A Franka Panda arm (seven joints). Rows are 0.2 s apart.
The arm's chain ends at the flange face. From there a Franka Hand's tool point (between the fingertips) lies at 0.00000 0.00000 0.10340 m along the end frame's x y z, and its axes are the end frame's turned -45 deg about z.
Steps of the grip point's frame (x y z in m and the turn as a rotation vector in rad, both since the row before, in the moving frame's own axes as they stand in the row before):
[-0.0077, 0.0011, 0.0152, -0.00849, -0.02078, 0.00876]
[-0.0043, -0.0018, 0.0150, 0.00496, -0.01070, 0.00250]
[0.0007, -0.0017, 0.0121, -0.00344, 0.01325, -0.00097]
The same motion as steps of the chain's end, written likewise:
[-0.0038, 0.0041, 0.0152, -0.02070, -0.00869, 0.00876]
[-0.0032, 0.0013, 0.0150, -0.00406, -0.01107, 0.00250]
[-0.0019, -0.0010, 0.0121, 0.00694, 0.01180, -0.00097]

